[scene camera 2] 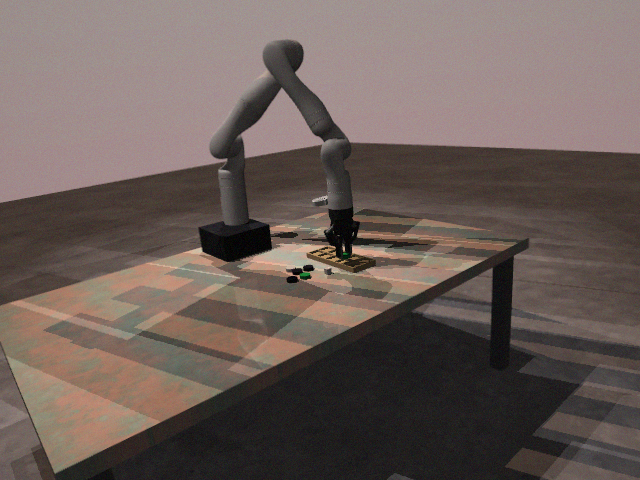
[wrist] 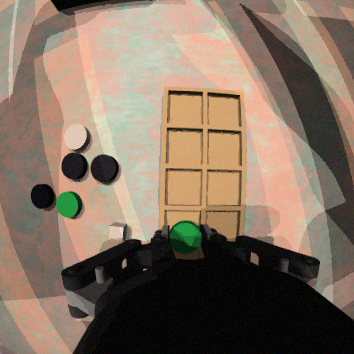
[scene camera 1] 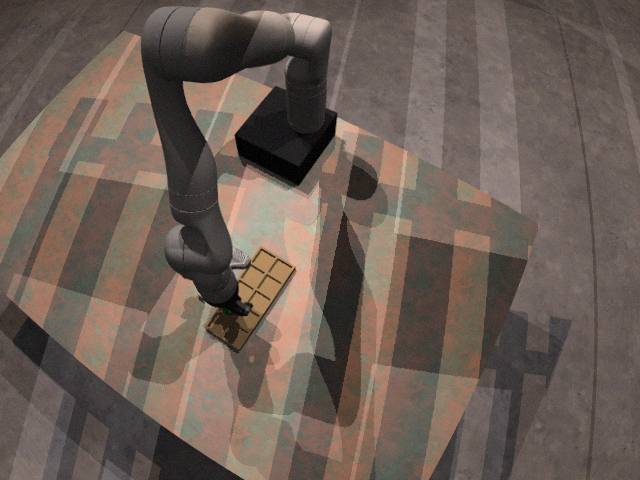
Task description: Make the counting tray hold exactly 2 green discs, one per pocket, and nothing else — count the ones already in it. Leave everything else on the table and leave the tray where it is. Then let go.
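Observation:
My gripper [scene camera 1: 235, 311] [scene camera 2: 344, 251] [wrist: 184, 233] is shut on a green disc [scene camera 1: 226, 311] [scene camera 2: 346, 255] [wrist: 185, 235], low over the near end of the counting tray [scene camera 1: 279, 257] [scene camera 2: 363, 267] [wrist: 205, 150]. The tray is tan, with two columns of square pockets. In the wrist view the three far rows of pockets are empty; the gripper and disc hide much of the near end, so its pockets are hard to read. Another green disc [scene camera 2: 305, 275] [wrist: 69, 204] lies on the table left of the tray in the wrist view; the arm hides it in scene camera 1.
Three black discs [wrist: 74, 166] [wrist: 104, 168] [wrist: 42, 196] and a white disc [wrist: 76, 137] lie on the table around the loose green disc. A small pale cube [scene camera 2: 327, 270] [wrist: 118, 231] sits between them and the tray. The black robot base [scene camera 1: 284, 136] [scene camera 2: 235, 240] stands behind.

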